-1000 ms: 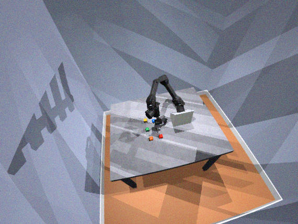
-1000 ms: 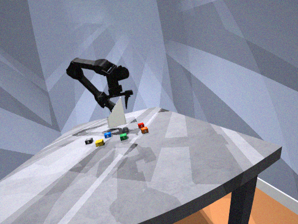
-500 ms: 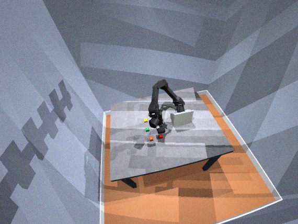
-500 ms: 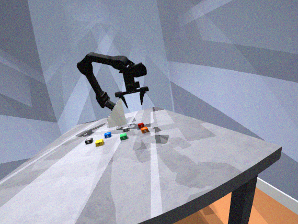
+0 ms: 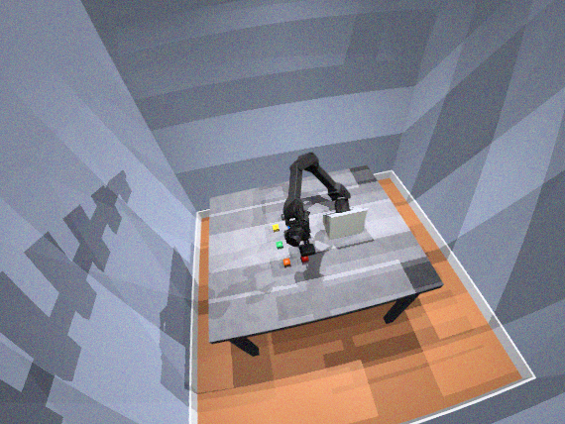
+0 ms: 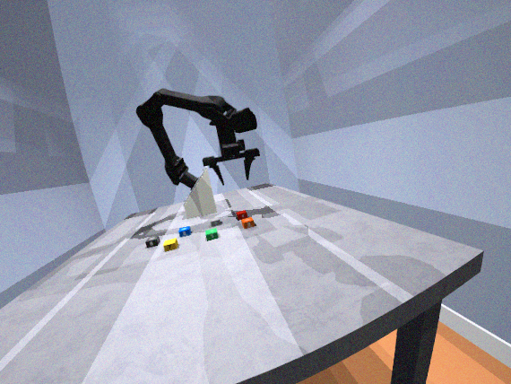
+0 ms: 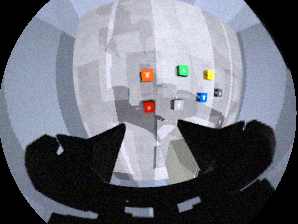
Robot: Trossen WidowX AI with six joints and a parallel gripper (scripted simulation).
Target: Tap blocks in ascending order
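Now: gripper tip 11 cm short of the green block, 11 cm to the left of it and 12 cm above it. The rest, counted from my gripper tip: orange block (9 cm ahead, 12 cm below); blue block (3 cm ahead, 20 cm to the right, 12 cm below); red block (12 cm below).
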